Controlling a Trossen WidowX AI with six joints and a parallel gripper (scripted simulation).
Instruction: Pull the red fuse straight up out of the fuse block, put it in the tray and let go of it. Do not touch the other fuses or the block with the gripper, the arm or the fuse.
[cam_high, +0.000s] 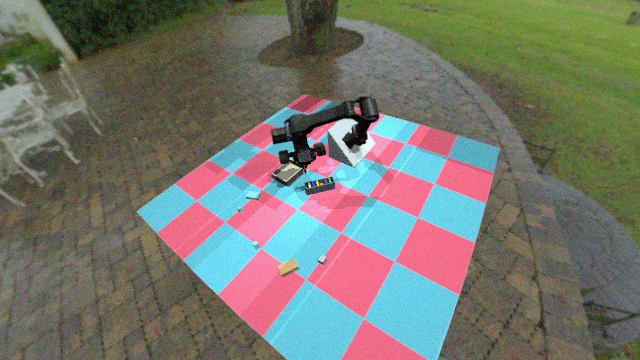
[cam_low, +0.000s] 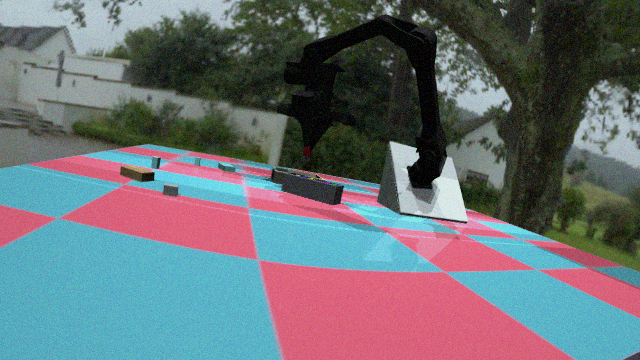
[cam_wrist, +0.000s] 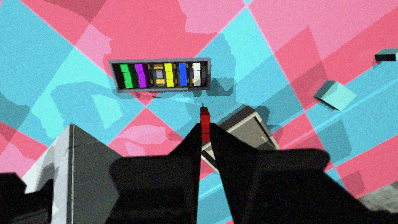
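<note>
Right now my gripper tip is 10 mm past the cream tray, 120 mm to the left of it and 100 mm above it. Also, from my gripper tip: red fuse 10 mm below.
</note>
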